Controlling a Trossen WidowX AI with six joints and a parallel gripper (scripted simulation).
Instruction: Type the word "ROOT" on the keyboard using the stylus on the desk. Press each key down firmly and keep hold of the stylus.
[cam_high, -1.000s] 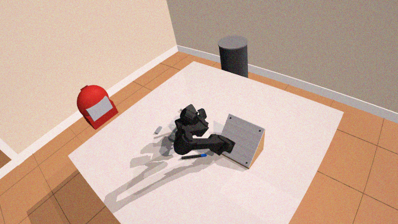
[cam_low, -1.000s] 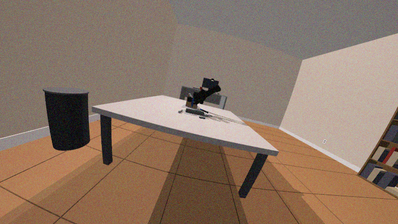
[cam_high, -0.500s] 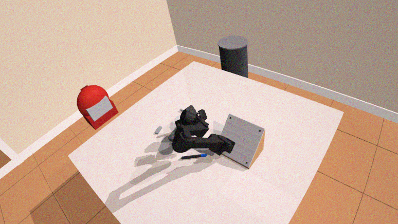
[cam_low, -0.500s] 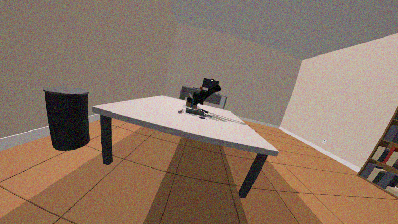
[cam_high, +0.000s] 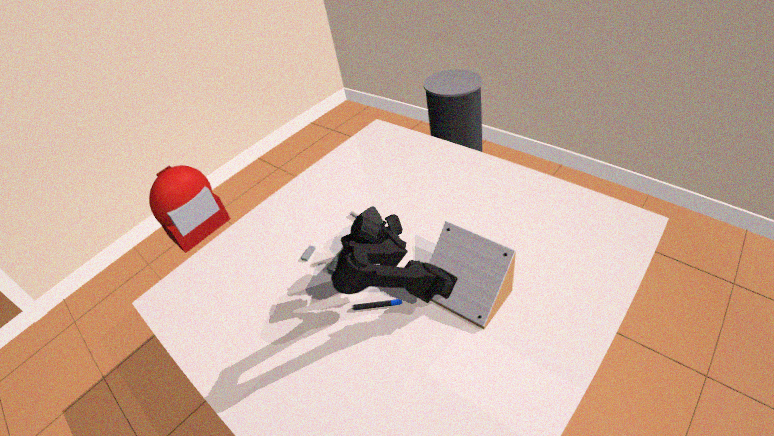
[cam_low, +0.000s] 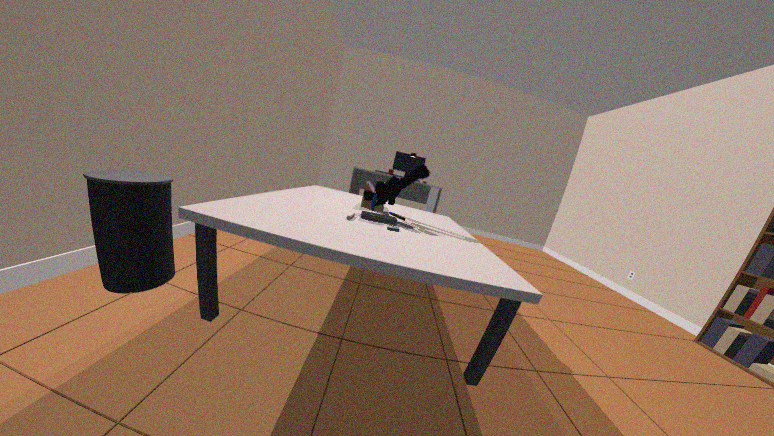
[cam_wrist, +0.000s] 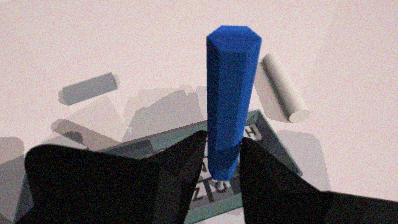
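My gripper tip is now 11 cm short of the white piece, 9 cm to the left of it and 6 cm above it. The rest, counted from my gripper tip: grey object (14 cm ahead, 13 cm to the left, 7 cm below); blue stylus (2 cm below).
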